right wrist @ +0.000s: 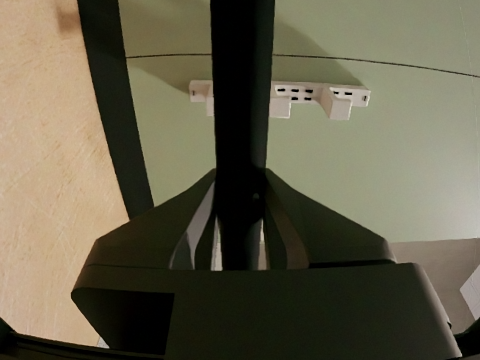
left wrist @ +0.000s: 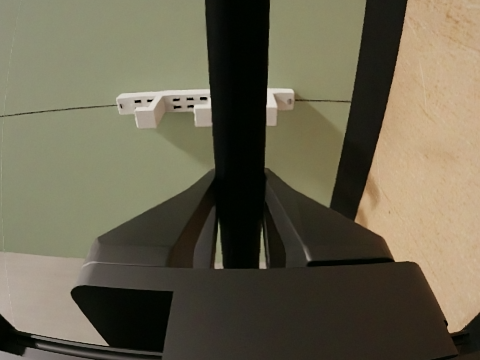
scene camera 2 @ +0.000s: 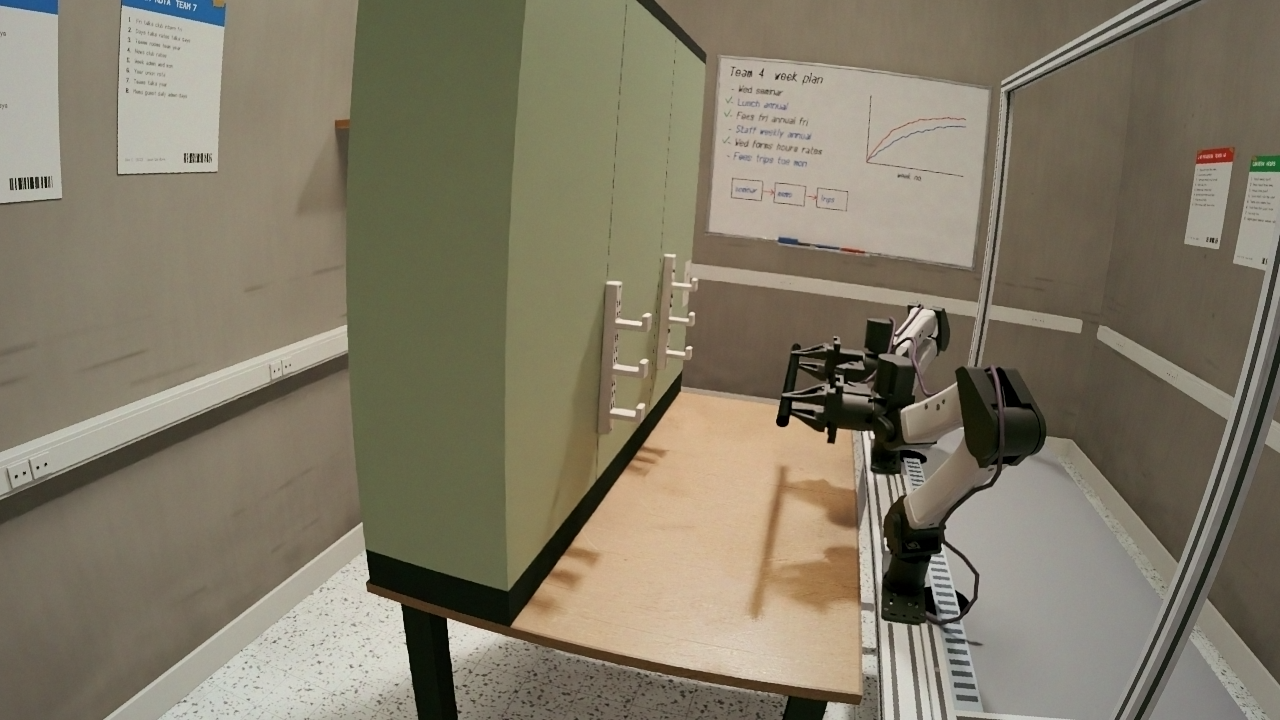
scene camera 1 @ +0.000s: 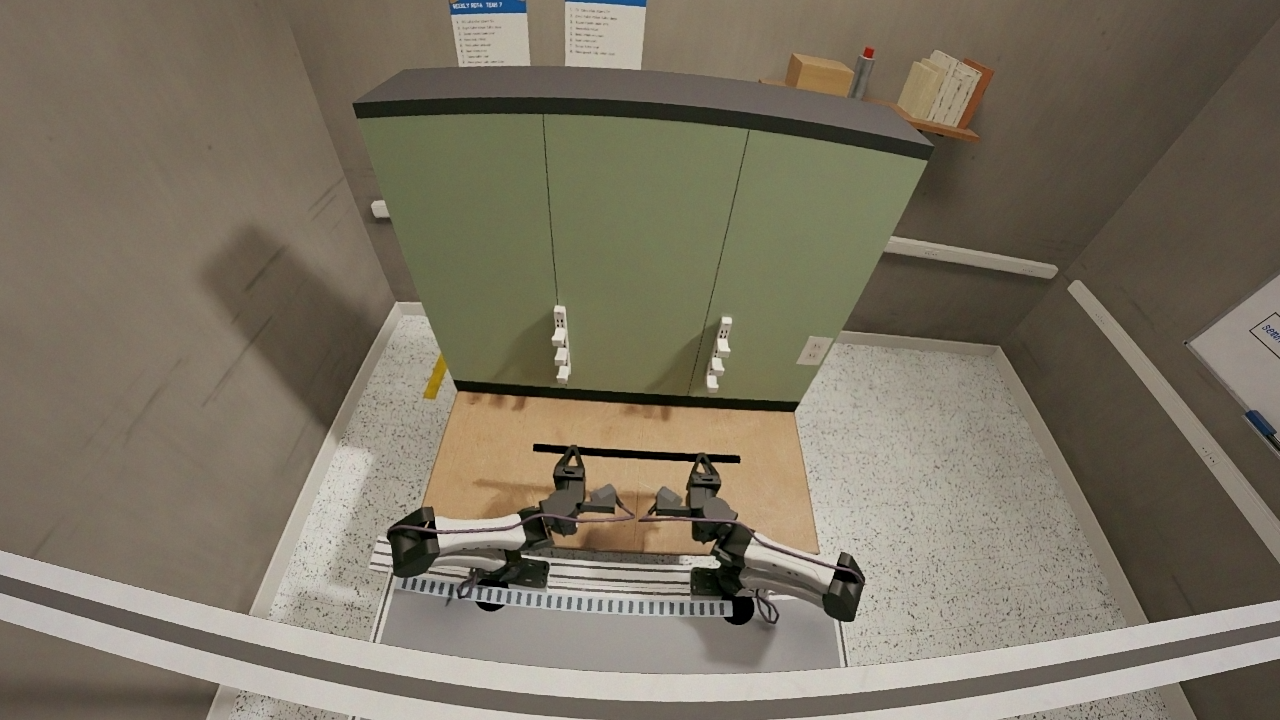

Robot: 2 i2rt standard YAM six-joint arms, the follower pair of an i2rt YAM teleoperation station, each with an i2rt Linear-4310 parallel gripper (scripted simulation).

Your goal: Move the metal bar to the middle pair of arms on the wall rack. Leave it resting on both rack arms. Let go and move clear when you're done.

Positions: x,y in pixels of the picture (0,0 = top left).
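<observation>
Left gripper in the left wrist view (240,180). Black metal bar there too. Right gripper out of frame in the left wrist view. Black metal bar in the right wrist view (242,45). Right gripper there too. Left gripper out of frame in the right wrist view. Left gripper in scene camera 2 (780,401). Right gripper and black metal bar there too. Left gripper in scene camera 1 (574,447). Right gripper in scene camera 1 (701,454). Black metal bar in scene camera 1 (584,451). Black metal bar (left wrist: 238,45), same spot as (scene camera 2: 793,389). Right gripper (scene camera 2: 821,374), same spot as (right wrist: 152,245).
</observation>
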